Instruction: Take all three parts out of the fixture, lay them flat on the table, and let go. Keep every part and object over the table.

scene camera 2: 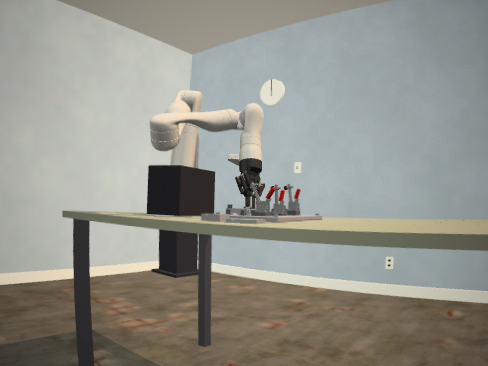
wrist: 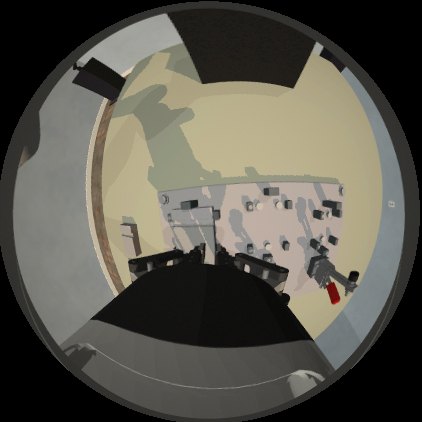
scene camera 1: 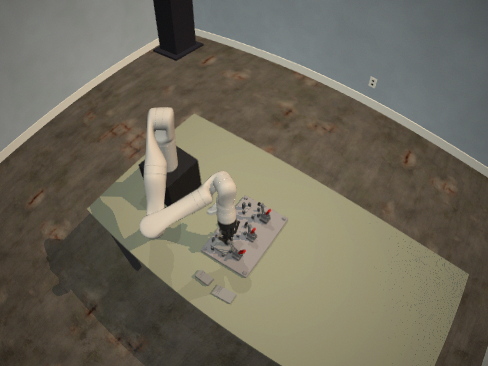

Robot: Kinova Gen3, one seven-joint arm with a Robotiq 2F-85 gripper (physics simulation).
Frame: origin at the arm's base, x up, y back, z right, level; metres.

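Where they show: gripper, fingertip midpoint: [scene camera 2: 250, 209] [wrist: 209, 249]; arm's base, origin of the base link: [scene camera 2: 182, 168] [scene camera 1: 168, 164].
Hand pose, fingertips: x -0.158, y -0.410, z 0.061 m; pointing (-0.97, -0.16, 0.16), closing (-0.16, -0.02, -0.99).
Observation:
Things, the pixels of their top centre, and the offset from my fingertips. "pt": a spot on its surface instead. Level surfaces: height alone.
- smaller, middle of its top: [wrist: 126, 240] [scene camera 2: 215, 213] [scene camera 1: 204, 276] dx -0.014, dy -0.021, dz +0.187 m
- larger, middle of its top: [scene camera 2: 245, 219] [scene camera 1: 224, 293] dx -0.024, dy -0.133, dz +0.190 m
- table, its level: dx -0.034 m
- fixture plate, middle of its top: [wrist: 266, 256] [scene camera 2: 271, 215] [scene camera 1: 245, 234] dx -0.019, dy -0.018, dz -0.089 m
- loose part, surface spot: [wrist: 130, 240] pt dx -0.014, dy -0.019, dz +0.174 m
- third part, middle of its top: [wrist: 192, 236] [scene camera 2: 241, 208] [scene camera 1: 222, 244] dx +0.002, dy +0.018, dz +0.025 m
Two grey stepped parts, one smaller [scene camera 1: 203, 277] [scene camera 2: 214, 217] and one larger [scene camera 1: 223, 294] [scene camera 2: 245, 220], lie flat on the table [scene camera 1: 325, 285] beside the fixture plate [scene camera 1: 265, 245] [wrist: 285, 225]. One loose part [wrist: 130, 240] shows at the left of the wrist view. The third part [wrist: 192, 231] sits at the plate's near-left end in the wrist view, among dark blocks. My gripper [scene camera 1: 229, 242] [scene camera 2: 250, 210] [wrist: 209, 249] points down low over the plate and appears shut on this part near its right edge; the fingers partly hide the grip.
Three toggle clamps with red handles [scene camera 1: 268, 212] [scene camera 1: 253, 230] [scene camera 1: 242, 252] stand on the plate, close beside my gripper. Dark locating blocks [wrist: 271, 191] and pale pins [wrist: 279, 205] rise from it. The black robot base [scene camera 1: 182, 185] [scene camera 2: 180, 190] stands behind the fixture.

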